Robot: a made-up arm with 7 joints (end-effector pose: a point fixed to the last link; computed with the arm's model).
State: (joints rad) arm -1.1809 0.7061 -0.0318 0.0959 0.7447 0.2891 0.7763
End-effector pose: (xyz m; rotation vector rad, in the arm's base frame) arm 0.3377 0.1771 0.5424 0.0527 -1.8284 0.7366
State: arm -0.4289 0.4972 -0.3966 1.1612 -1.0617 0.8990 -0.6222
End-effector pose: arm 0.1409 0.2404 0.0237 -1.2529 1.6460 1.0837
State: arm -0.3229 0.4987 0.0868 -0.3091 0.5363 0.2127 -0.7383
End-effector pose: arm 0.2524 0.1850 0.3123 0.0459 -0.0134 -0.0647
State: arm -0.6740 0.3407 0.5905 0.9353 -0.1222 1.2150 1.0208
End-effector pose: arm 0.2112 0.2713 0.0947 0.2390 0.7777 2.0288
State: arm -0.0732 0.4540 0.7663 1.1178 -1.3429 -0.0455 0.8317
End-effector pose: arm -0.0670 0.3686 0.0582 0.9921 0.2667 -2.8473
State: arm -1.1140 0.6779 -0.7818 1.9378 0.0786 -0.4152 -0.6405
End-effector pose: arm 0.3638 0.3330 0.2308 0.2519 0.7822 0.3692
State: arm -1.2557 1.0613 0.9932 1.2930 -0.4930 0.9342 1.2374
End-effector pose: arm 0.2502 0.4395 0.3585 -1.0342 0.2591 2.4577
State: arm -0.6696 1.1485 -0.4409 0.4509 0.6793 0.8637 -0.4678
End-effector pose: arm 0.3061 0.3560 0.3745 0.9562 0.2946 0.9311
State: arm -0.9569 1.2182 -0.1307 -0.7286 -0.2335 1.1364 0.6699
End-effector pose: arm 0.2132 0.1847 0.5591 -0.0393 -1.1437 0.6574
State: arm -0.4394 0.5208 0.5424 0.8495 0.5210 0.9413 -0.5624
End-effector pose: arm 0.1476 0.3747 0.1229 -0.3406 1.0496 1.3983
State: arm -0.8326 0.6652 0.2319 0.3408 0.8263 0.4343 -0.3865
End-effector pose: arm 0.3488 0.2971 0.3869 0.2595 -0.2328 0.7235
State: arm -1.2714 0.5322 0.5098 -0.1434 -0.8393 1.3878 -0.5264
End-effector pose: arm 0.3356 0.1920 0.4891 -1.2017 0.3177 -0.4182
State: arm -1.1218 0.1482 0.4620 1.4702 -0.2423 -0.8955 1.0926
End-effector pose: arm 0.3950 0.1597 0.1859 -1.1904 -0.8607 1.8047
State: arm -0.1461 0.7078 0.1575 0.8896 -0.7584 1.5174 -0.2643
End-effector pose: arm 0.0251 0.3453 0.1182 -0.8674 1.7917 1.7133
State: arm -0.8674 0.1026 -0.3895 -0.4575 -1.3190 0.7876 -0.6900
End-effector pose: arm 0.2621 -0.0733 0.3753 -1.2250 1.0097 -1.5793
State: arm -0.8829 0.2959 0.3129 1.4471 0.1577 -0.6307 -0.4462
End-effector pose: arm 0.3654 0.1986 0.1317 -0.7672 0.1357 0.2250
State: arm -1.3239 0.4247 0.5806 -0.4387 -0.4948 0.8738 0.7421
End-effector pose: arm 0.2766 0.2192 0.5325 -1.5360 -0.9773 0.7528
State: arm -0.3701 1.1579 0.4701 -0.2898 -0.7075 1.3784 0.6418
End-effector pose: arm 0.1847 0.3434 0.4615 -0.1133 -0.2312 1.3846
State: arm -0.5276 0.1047 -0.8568 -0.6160 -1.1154 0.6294 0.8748
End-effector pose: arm 0.1854 -0.1010 0.2833 -1.1446 0.7470 0.0034
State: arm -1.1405 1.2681 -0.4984 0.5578 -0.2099 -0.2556 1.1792
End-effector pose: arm 0.3259 0.2980 0.5511 -0.1852 -1.7134 0.7944
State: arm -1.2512 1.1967 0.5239 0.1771 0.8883 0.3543 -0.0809
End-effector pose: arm 0.1522 0.3484 0.6683 0.3735 -1.4186 1.1895
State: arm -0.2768 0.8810 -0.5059 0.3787 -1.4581 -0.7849 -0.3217
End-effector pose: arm 0.2558 0.3103 0.2231 -1.3637 -0.2589 0.3176
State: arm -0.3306 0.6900 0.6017 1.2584 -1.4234 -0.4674 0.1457
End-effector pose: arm 0.0418 0.4572 0.1401 -1.4352 -0.9968 2.0240
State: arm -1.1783 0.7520 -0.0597 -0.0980 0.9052 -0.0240 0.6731
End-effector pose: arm 0.2950 0.1300 0.5597 0.1406 -2.0835 0.2098
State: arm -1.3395 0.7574 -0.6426 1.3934 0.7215 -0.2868 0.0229
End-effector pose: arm 0.4611 0.2436 0.3670 0.7595 -0.2025 0.1544
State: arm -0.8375 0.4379 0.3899 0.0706 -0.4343 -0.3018 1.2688
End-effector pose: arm 0.2958 0.2660 0.3949 -1.6229 -1.4506 1.4384
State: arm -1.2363 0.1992 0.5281 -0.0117 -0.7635 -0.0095 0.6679
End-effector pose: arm 0.3621 0.1991 0.4623 -2.2040 -0.8565 0.5967
